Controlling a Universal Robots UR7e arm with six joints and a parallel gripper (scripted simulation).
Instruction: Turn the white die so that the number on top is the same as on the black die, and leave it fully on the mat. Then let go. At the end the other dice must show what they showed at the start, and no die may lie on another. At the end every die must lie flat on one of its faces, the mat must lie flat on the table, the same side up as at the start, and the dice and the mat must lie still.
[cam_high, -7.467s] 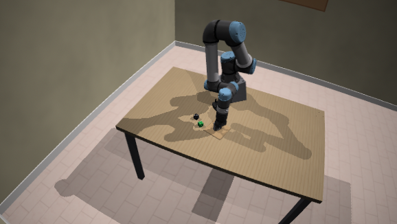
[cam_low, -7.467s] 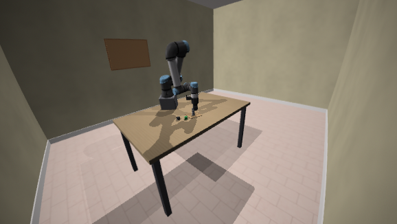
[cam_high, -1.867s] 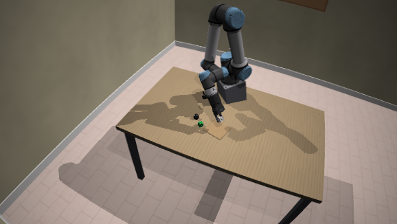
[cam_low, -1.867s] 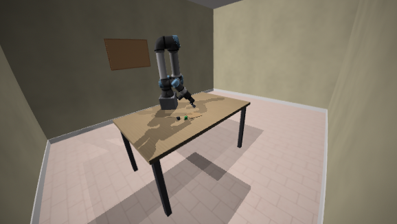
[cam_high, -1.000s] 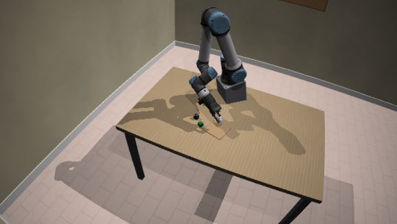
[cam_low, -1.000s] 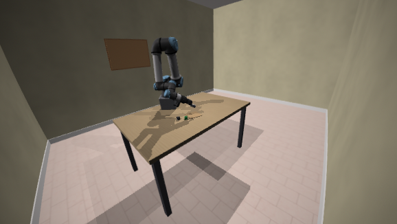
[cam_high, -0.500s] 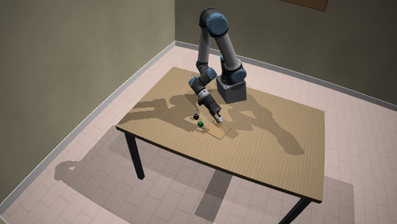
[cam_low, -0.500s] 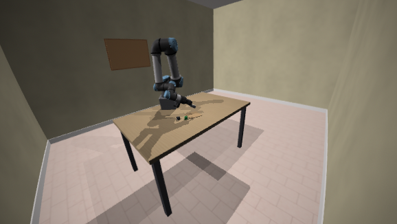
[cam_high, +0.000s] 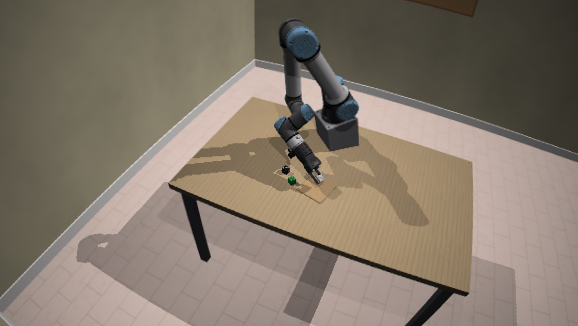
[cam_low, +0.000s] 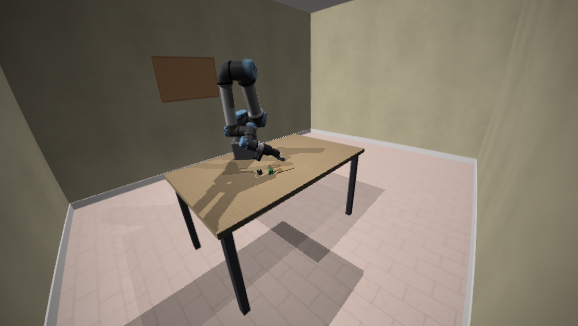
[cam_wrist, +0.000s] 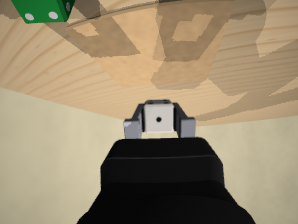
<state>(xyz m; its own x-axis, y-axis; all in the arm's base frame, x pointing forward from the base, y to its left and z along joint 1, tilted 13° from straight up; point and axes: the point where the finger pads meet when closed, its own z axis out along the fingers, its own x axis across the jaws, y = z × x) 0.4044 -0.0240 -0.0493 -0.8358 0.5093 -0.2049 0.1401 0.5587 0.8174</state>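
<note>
My hand is 70 mm above the tan mat. Round my hand: green die 130 mm to the right, 60 mm below, 10 mm behind; then black die 170 mm to the right, 70 mm behind, 60 mm below; then white die right at my hand.
</note>
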